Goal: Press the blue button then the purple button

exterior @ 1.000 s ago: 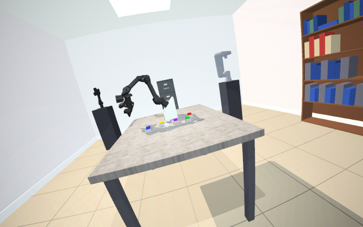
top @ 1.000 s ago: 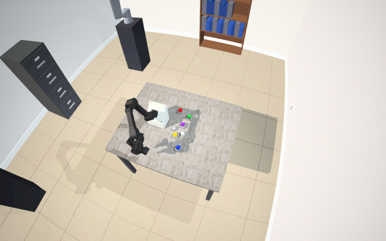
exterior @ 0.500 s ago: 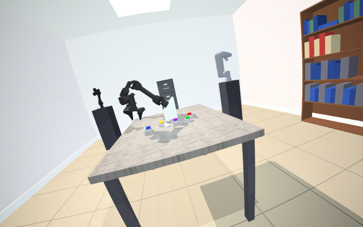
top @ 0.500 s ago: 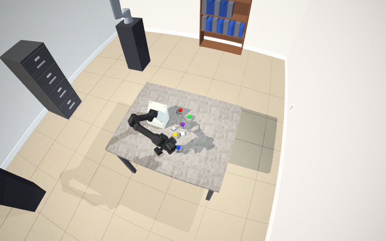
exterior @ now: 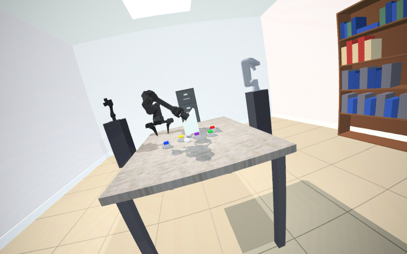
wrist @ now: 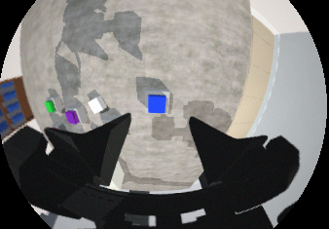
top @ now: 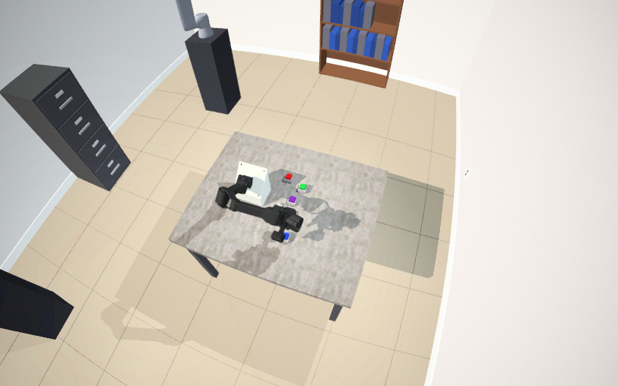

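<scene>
Right now the blue button is 6 cm below my gripper tip and 1 cm behind it. From my gripper tip the other things lie so: yellow button 11 cm to the left, 8 cm behind, 6 cm below; green button 34 cm to the left, 6 cm below, 3 cm behind; purple button 23 cm to the left, 6 cm below, 5 cm behind.
</scene>
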